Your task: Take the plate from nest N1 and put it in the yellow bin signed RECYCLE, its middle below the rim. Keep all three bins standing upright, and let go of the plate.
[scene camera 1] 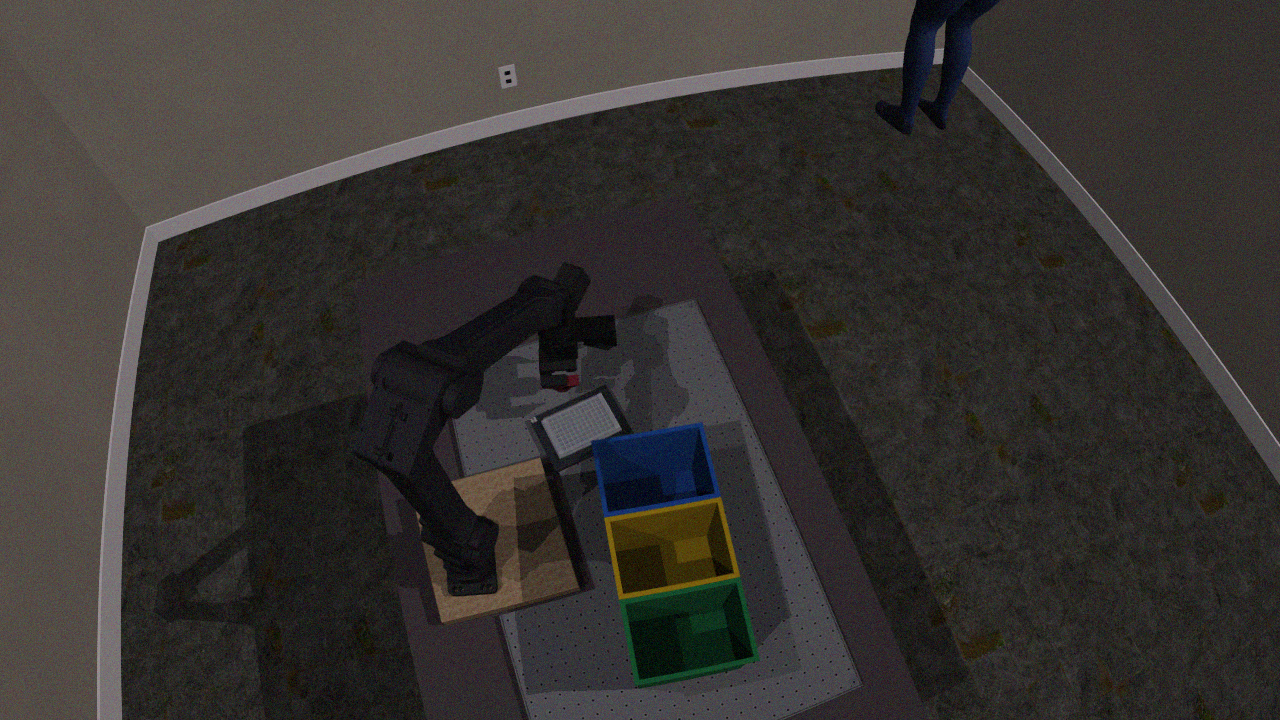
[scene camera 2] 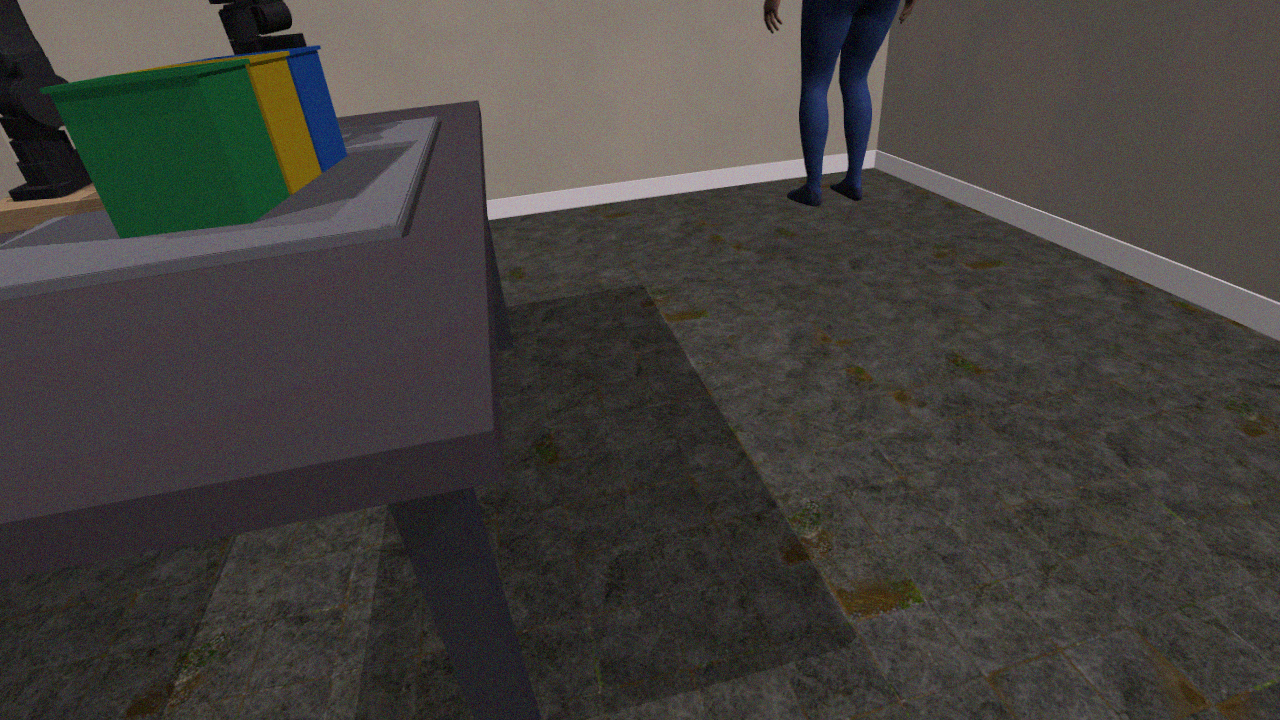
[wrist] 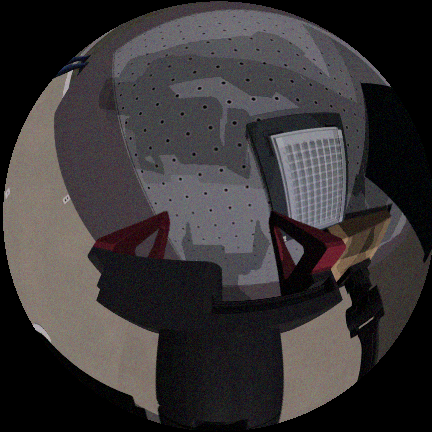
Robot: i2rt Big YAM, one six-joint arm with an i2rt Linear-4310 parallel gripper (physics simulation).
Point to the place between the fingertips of my gripper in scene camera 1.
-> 562,367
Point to a dark nest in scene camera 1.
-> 585,453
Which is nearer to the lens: the green bin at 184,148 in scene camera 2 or the yellow bin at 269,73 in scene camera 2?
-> The green bin.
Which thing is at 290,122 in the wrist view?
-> A dark nest.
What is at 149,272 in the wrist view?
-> My gripper.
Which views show the green bin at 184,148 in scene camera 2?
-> Scene camera 1 and scene camera 2 only.
